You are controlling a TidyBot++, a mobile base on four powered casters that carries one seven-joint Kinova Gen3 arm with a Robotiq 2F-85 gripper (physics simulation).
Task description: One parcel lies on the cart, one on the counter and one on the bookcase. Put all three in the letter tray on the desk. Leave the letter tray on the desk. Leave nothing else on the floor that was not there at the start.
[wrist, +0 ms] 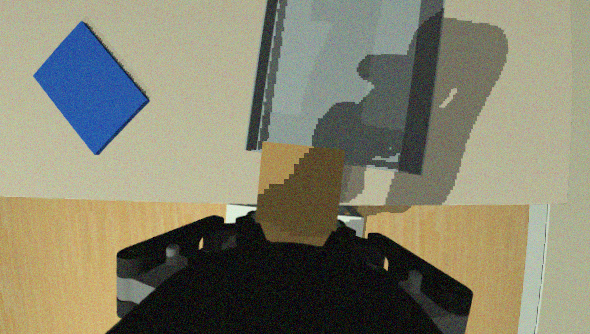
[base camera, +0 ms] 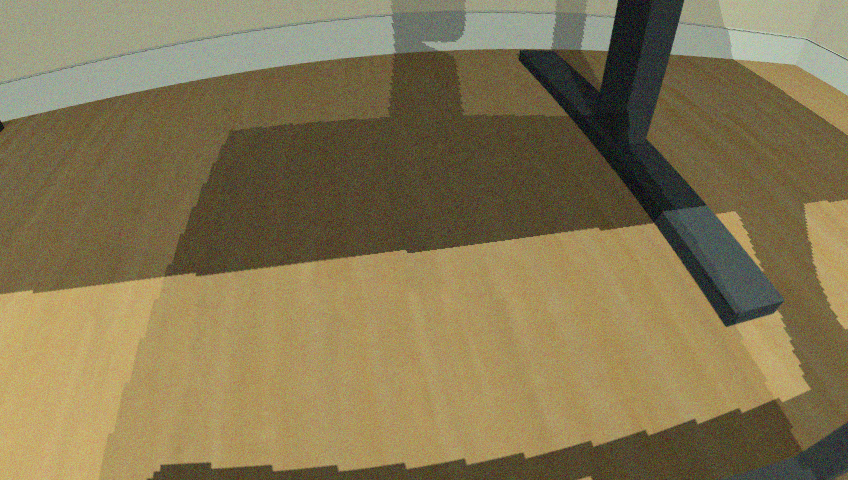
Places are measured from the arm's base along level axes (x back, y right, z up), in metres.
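Pixels of known places: gripper, fingertip midpoint: (wrist: 295, 220).
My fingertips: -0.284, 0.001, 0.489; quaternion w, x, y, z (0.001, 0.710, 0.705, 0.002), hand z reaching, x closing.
Note:
Ahead of a thing's pixels: the offset from my fingertips to its top centre, as dx, dy, dz. Level surfaces: height alone.
In the wrist view my gripper (wrist: 295, 220) is shut on a brown parcel @[+0.002, +0.000, +0.046] (wrist: 300, 195), which sticks out ahead of the fingers. The parcel is at the near edge of the desk top @[dz -0.165] (wrist: 190, 170), and its far end overlaps the near end of the letter tray in the picture. The letter tray @[-0.226, +0.055, -0.100] (wrist: 421, 115) is grey with dark side walls and lies on the desk; its far end is cut off by the top of the view. No parcel shows in the part of the tray in view. In the base camera view the gripper does not show.
A flat blue rectangular item @[-0.154, -0.412, -0.157] (wrist: 91, 88) lies on the desk, left of the tray. In the base camera view a dark desk leg (base camera: 723, 261) with a long foot stands on the wood floor at the right, and a pale skirting board (base camera: 333, 41) runs along the wall behind.

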